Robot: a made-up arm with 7 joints. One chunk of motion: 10 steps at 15 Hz.
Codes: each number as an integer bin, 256 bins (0 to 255) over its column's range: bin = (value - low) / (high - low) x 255, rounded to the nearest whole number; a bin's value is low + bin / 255 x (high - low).
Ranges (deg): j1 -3..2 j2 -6..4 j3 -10..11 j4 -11..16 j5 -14..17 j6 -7..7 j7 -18..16
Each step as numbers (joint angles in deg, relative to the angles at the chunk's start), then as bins.
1 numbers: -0.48 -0.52 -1.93 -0.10 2.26 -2.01 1.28
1 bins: 129 140 98 103 134 91 145
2 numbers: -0.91 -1.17 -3.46 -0.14 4.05 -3.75 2.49
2 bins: 107 123 79 103 148 59 154
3 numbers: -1.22 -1.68 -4.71 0.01 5.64 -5.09 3.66
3 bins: 91 110 64 104 162 35 162
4 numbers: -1.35 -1.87 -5.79 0.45 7.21 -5.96 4.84
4 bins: 84 105 51 108 174 19 171
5 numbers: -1.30 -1.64 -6.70 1.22 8.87 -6.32 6.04
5 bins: 87 111 40 115 188 12 180
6 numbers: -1.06 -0.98 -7.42 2.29 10.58 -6.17 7.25
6 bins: 99 128 31 126 202 15 189
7 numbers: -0.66 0.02 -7.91 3.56 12.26 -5.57 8.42
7 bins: 119 154 25 138 216 26 198
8 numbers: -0.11 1.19 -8.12 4.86 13.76 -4.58 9.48
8 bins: 147 183 23 150 228 44 206
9 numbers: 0.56 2.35 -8.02 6.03 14.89 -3.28 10.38
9 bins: 182 213 24 161 238 68 213
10 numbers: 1.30 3.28 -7.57 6.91 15.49 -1.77 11.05
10 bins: 219 237 30 169 243 95 218
